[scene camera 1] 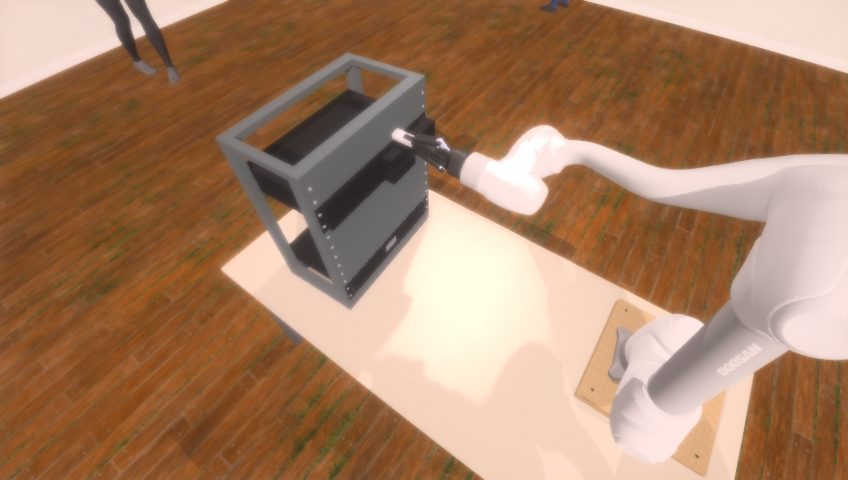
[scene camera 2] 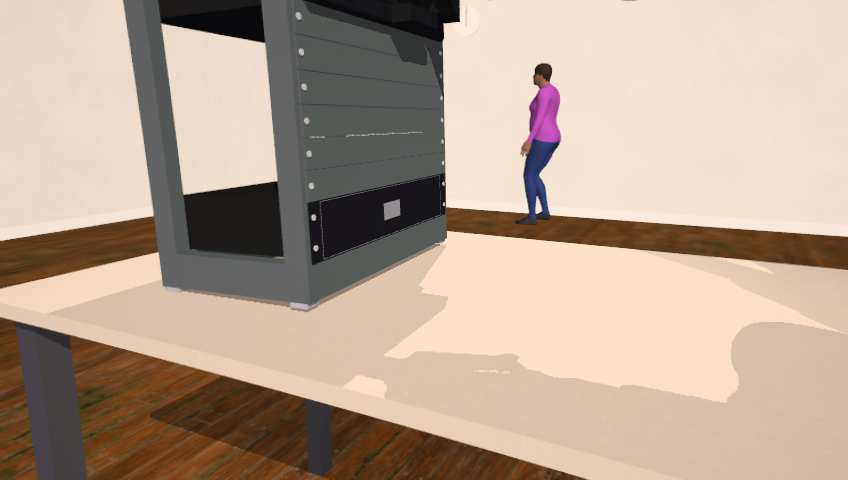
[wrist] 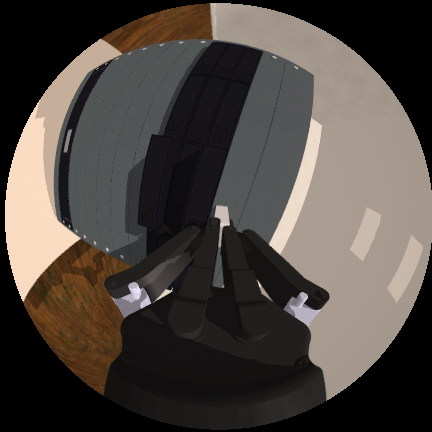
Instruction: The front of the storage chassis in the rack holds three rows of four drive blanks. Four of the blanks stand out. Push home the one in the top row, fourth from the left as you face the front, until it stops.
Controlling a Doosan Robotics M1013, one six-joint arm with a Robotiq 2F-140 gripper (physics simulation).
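Places are measured from the arm's base along level axes (x right, y back, z down), in metres.
Pixels of known places: gripper, fingertip midpoint: (scene camera 1: 394,133) (wrist: 220,214).
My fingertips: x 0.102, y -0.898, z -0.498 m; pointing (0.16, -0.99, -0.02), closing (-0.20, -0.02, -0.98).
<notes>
For each thing: its top centre in the pictures, then the offset to it from my fingertips. "spot": a spot on its surface instead. Level surfaces: height alone.
- storage chassis, surface spot: (wrist: 199,106) spot: dx -0.139, dy +0.000, dz +0.068 m
- bottom-row blank, surface spot: (wrist: 155,181) spot: dx -0.042, dy +0.048, dz +0.082 m
- dark block, surface spot: (scene camera 2: 451,11) spot: dx +0.080, dy +0.062, dz +0.060 m
- pale table, surface height: dz +0.532 m
- black panel, top centre: (scene camera 2: 388,184) (wrist: 74,139) (scene camera 1: 388,235) dx -0.087, dy -0.004, dz +0.372 m
The storage chassis (scene camera 1: 355,191) (wrist: 199,106) is a dark band of drive blanks across the grey rack (scene camera 1: 261,120) (scene camera 2: 284,130) (wrist: 272,125); part shows at the top of scene camera 2. In the wrist view the rack's top is at the right and the face's right end points down. One bottom-row blank (scene camera 1: 395,164) (wrist: 155,181), third from left, stands out. Another dark block (scene camera 1: 424,124) (scene camera 2: 451,11) stands out at the right end. My gripper (scene camera 1: 404,137) (wrist: 220,214) is shut, with a pale tip piece, close before the upper right of the face. The fingers partly cover the fourth column; the top-row blank's depth is unclear.
The rack stands on a pale table (scene camera 1: 476,285) (scene camera 2: 565,297). A black panel (scene camera 2: 357,228) (wrist: 65,185) with a grey label sits low in the rack. The arm's base is on a wooden board (scene camera 1: 601,362). People stand on the floor beyond the table.
</notes>
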